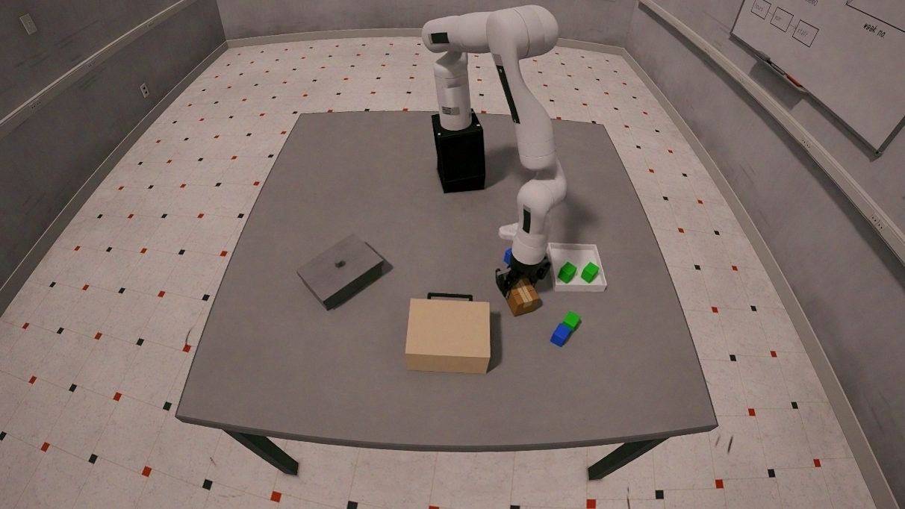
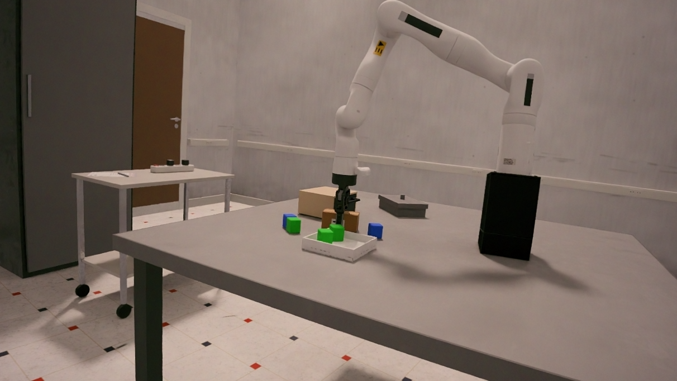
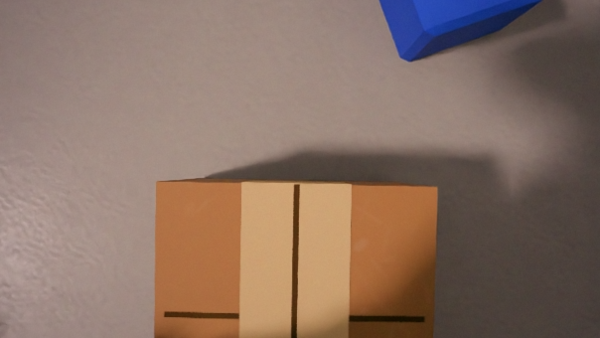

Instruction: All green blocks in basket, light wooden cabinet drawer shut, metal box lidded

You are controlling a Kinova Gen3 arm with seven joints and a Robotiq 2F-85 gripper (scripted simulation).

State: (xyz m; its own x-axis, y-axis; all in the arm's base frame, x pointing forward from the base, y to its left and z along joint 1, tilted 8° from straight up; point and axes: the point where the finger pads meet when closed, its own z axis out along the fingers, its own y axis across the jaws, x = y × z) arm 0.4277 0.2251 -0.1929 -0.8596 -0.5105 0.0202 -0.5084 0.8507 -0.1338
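Now: the brown cardboard box right at my hand. The rest, counted from my hand: light wooden cabinet (170 mm ahead, 140 mm to the right); then white basket (150 mm to the left, 130 mm behind, 20 mm below); then drawer (150 mm ahead, 140 mm to the right).
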